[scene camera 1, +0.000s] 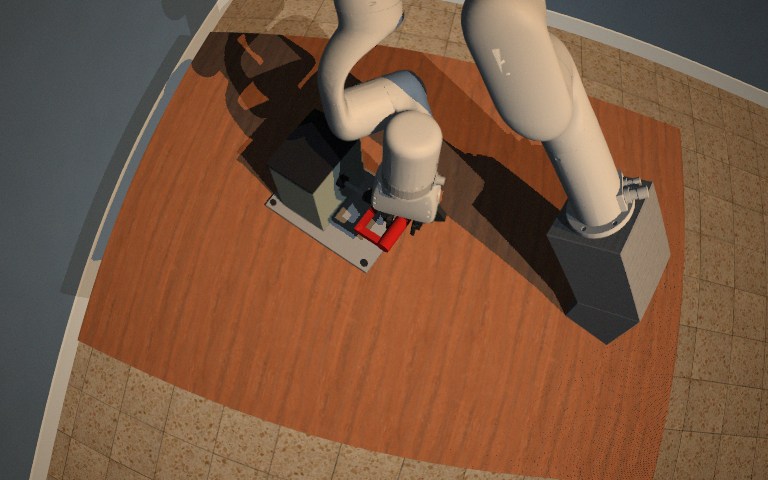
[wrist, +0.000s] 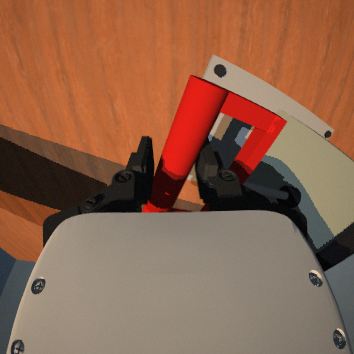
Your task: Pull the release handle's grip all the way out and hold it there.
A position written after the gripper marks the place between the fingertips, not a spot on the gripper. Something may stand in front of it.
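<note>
The gripper (scene camera 1: 402, 224) appears in the wrist view (wrist: 174, 151) too. A red grip (scene camera 1: 386, 241) can be seen, and the wrist view (wrist: 202, 100) shows that grip as well. The scene also has a grey base plate (scene camera 1: 339, 236), and the plate is visible in the wrist view (wrist: 219, 71).
</note>
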